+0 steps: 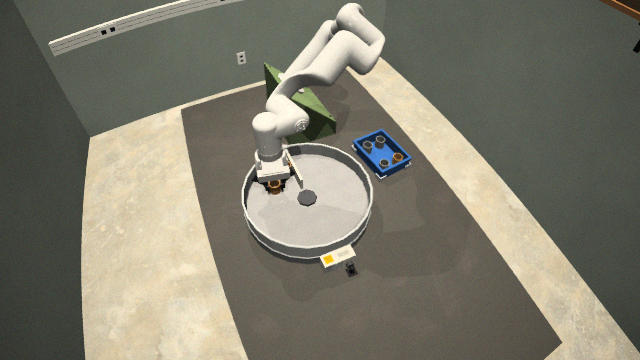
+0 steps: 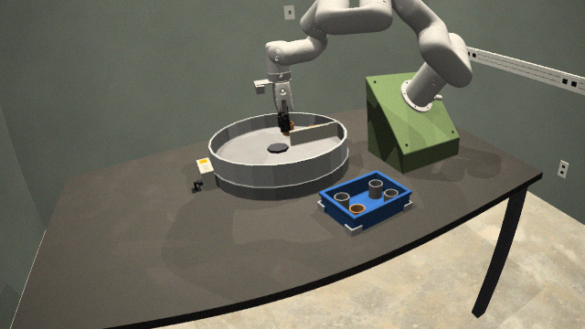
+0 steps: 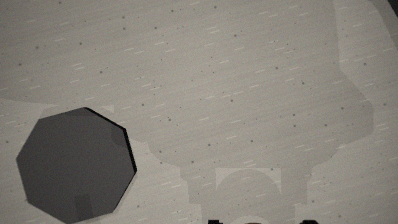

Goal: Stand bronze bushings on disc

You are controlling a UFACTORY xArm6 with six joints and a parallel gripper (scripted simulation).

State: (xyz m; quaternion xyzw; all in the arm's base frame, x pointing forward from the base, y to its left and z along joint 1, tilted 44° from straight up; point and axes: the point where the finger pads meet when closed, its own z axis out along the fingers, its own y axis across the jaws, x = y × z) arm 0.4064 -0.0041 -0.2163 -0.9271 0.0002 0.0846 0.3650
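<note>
Right now my hand is 100 mm past the blue crate, 430 mm to the right of it and 70 mm above it. Also, from my hand: grey turntable disc (40 mm ahead, 100 mm to the left, 40 mm below).
</note>
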